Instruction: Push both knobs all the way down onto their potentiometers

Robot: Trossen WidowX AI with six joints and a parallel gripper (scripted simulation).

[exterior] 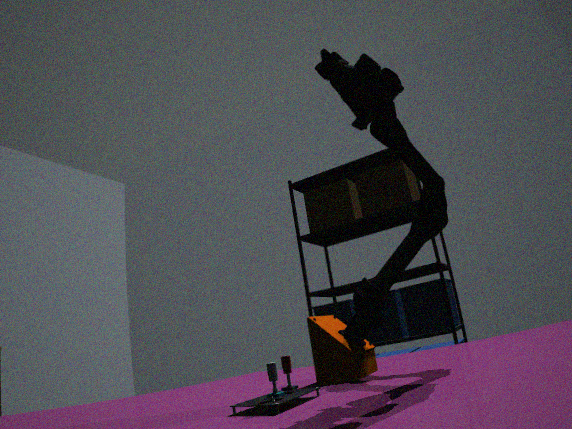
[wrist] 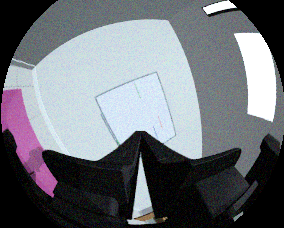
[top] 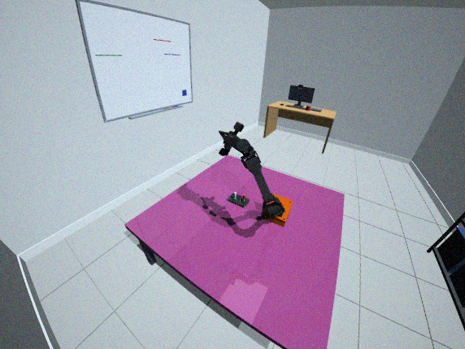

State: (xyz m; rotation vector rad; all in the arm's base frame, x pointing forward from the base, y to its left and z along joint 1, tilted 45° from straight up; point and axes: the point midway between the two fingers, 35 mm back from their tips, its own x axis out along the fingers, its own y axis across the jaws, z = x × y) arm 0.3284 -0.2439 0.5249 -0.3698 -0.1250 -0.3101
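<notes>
The red knob is 57 cm below my gripper tip, 23 cm to the right of it and 8 cm behind it.
</notes>
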